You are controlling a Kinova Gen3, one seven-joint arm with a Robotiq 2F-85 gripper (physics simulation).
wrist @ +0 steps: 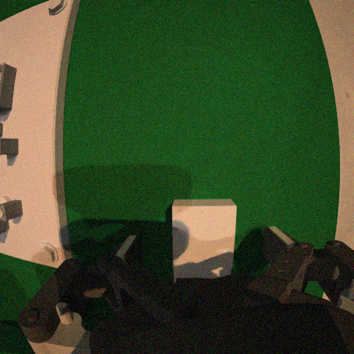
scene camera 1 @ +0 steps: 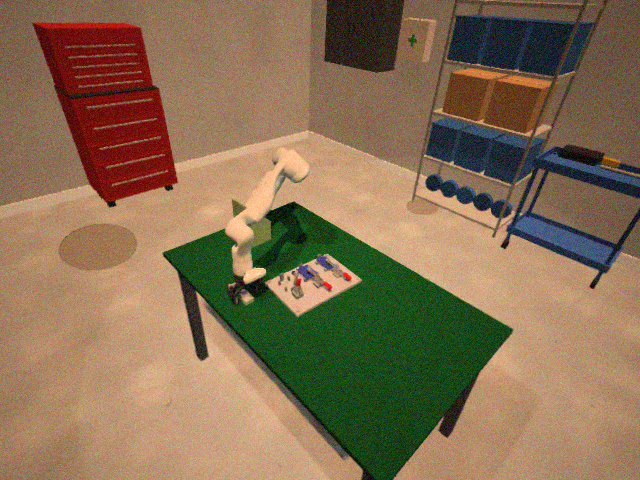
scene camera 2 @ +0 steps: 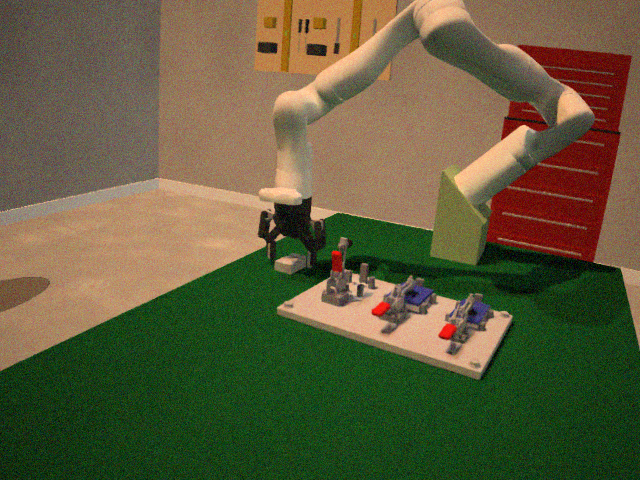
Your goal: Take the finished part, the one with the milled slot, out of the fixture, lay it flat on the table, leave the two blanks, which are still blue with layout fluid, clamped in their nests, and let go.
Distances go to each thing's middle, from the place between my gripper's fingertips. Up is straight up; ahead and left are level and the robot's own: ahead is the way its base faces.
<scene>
My hand is right at the finished part [wrist: 203, 230]. The rest, counted from my hand: fixture plate [scene camera 2: 416, 337] (28 cm to the left, 9 cm ahead).
</scene>
